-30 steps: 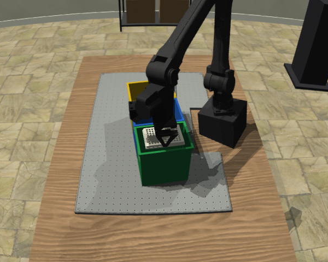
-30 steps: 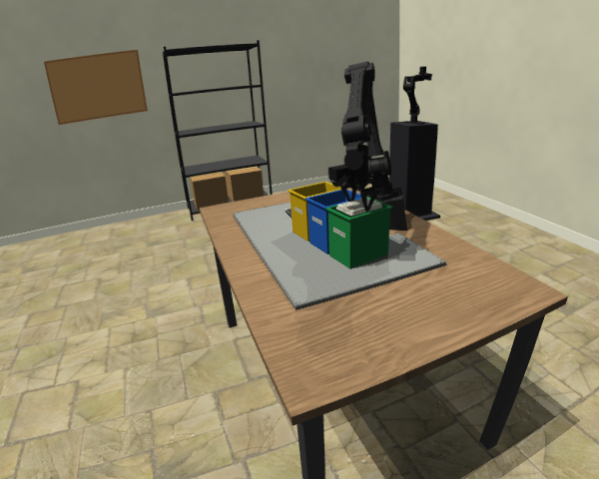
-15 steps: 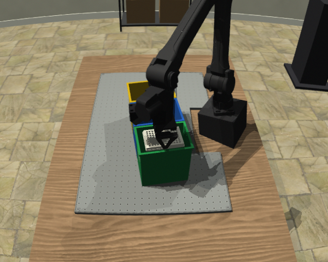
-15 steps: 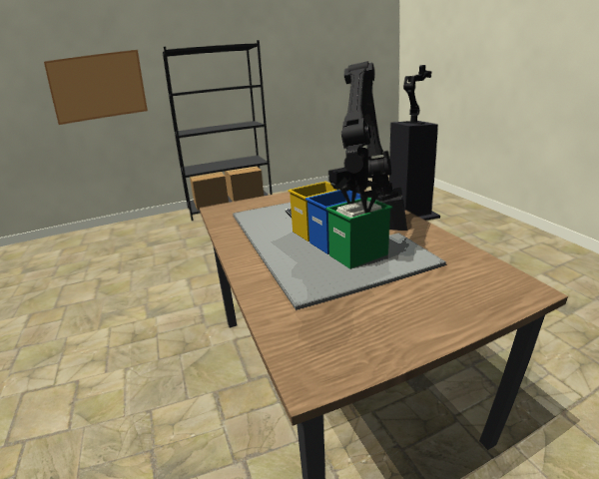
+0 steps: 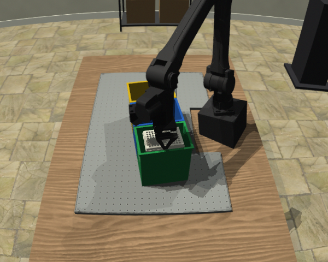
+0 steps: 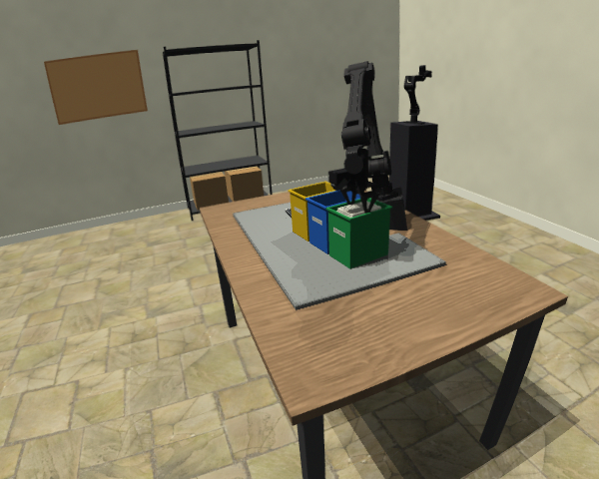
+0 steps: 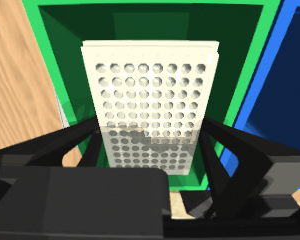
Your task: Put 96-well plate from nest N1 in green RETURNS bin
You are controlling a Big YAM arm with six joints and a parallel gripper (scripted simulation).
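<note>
The 96-well plate lies right at my hand. From my hand the other things lie so: yellow bin 26 cm to the right, 9 cm below, 6 cm ahead; green bin 9 cm below; blue bin 13 cm to the right, 9 cm below, 3 cm ahead.
</note>
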